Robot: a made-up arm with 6 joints.
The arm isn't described. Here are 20 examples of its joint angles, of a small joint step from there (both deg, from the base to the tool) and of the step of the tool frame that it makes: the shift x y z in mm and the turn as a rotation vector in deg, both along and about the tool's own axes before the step.
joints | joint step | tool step
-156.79 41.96 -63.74 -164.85 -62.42 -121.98 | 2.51 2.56 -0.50 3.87 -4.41 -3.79 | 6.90 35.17 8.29 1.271 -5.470 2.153
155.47 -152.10 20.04 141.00 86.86 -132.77 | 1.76 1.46 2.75 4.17 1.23 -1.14 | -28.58 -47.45 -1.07 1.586 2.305 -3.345
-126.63 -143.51 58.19 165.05 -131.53 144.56 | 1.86 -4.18 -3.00 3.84 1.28 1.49 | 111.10 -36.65 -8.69 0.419 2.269 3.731
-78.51 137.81 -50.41 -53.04 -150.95 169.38 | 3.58 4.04 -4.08 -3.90 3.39 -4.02 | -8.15 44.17 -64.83 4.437 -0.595 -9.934
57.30 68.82 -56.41 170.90 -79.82 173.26 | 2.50 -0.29 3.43 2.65 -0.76 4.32 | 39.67 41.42 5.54 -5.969 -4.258 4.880
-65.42 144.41 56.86 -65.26 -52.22 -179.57 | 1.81 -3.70 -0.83 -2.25 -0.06 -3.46 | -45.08 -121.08 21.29 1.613 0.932 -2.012
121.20 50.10 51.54 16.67 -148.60 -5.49 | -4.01 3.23 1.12 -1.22 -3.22 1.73 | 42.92 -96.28 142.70 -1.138 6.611 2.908
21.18 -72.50 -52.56 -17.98 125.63 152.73 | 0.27 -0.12 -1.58 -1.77 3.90 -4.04 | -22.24 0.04 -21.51 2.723 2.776 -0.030
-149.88 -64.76 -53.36 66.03 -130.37 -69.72 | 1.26 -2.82 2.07 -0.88 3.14 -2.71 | 30.30 -47.47 13.24 5.043 1.177 7.038
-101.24 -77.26 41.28 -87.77 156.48 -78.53 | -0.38 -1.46 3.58 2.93 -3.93 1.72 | 16.90 29.98 -104.90 3.389 -2.269 -4.382
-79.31 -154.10 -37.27 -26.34 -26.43 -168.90 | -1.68 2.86 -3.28 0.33 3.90 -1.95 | 69.45 -5.05 40.13 1.120 -2.352 2.307
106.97 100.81 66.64 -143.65 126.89 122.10 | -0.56 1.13 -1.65 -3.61 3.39 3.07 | 45.03 49.30 0.60 -6.461 5.228 -3.655
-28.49 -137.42 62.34 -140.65 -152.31 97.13 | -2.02 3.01 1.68 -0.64 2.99 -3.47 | -31.75 20.36 -103.67 3.465 -2.384 -3.059
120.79 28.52 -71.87 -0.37 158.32 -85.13 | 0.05 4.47 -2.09 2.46 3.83 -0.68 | -31.21 -4.22 -0.79 3.066 0.979 -2.662
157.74 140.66 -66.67 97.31 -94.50 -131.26 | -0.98 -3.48 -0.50 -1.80 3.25 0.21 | 3.21 -45.10 5.89 2.778 3.644 1.853
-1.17 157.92 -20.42 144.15 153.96 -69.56 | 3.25 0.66 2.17 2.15 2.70 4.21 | -31.60 24.77 4.83 -1.378 -0.483 -0.626
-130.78 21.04 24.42 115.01 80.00 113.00 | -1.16 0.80 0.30 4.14 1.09 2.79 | -7.57 8.00 33.55 -2.520 -3.804 -2.039
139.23 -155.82 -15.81 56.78 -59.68 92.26 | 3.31 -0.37 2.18 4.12 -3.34 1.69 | 22.90 37.79 -72.88 0.417 3.251 4.412
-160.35 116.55 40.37 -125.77 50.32 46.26 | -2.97 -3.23 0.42 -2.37 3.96 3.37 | -42.38 67.08 121.31 2.518 -0.080 -3.162
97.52 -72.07 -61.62 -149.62 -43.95 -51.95 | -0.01 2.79 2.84 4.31 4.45 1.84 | 51.47 13.03 -27.19 -5.081 -4.986 1.641
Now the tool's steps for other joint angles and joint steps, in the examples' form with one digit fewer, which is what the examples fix.
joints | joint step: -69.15 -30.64 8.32 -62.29 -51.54 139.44 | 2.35 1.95 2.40 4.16 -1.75 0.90
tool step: 28.2 -27.1 -27.8 -3.56 -1.52 3.02
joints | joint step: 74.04 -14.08 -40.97 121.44 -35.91 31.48 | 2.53 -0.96 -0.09 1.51 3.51 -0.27
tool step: -32.6 -14.1 0.8 -0.82 -2.63 -5.22
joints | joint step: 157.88 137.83 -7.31 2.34 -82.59 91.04 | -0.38 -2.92 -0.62 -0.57 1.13 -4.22
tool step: -35.4 63.9 -1.2 4.11 -0.88 -3.42
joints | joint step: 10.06 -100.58 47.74 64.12 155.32 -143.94 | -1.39 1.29 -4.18 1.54 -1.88 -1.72
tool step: -24.4 -109.4 -65.5 6.17 -4.83 1.37
